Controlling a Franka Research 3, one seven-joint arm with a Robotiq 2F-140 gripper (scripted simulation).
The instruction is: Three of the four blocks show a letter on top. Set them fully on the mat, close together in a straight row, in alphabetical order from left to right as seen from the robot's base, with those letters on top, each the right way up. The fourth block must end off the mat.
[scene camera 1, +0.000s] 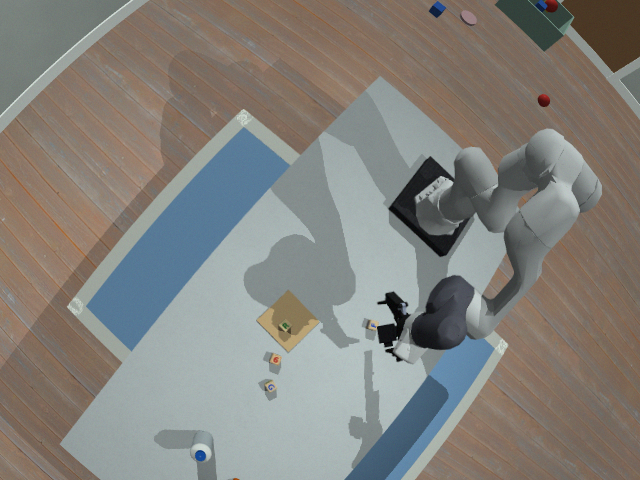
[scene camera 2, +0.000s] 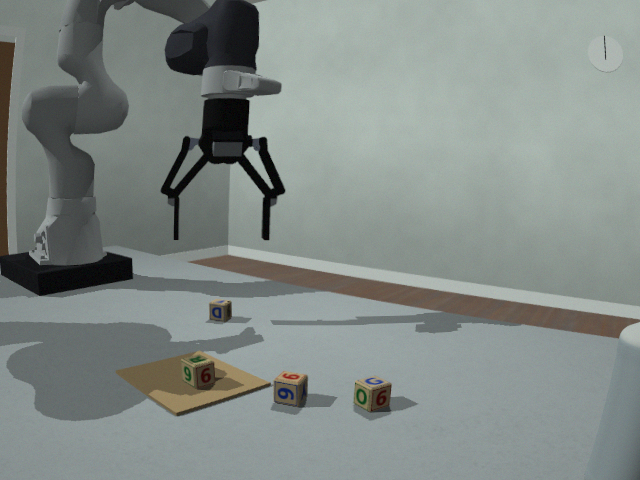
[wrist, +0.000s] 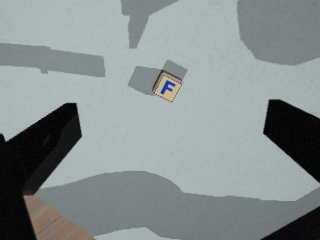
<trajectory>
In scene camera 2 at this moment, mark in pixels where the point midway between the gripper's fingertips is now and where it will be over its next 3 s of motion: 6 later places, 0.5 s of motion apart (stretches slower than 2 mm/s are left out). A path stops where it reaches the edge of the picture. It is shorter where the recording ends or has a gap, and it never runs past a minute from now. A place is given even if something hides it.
My gripper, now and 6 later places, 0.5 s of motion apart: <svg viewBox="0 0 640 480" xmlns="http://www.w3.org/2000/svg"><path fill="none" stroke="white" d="M220 238L220 240L220 243L220 246L219 248L219 251L219 264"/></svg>
</trajectory>
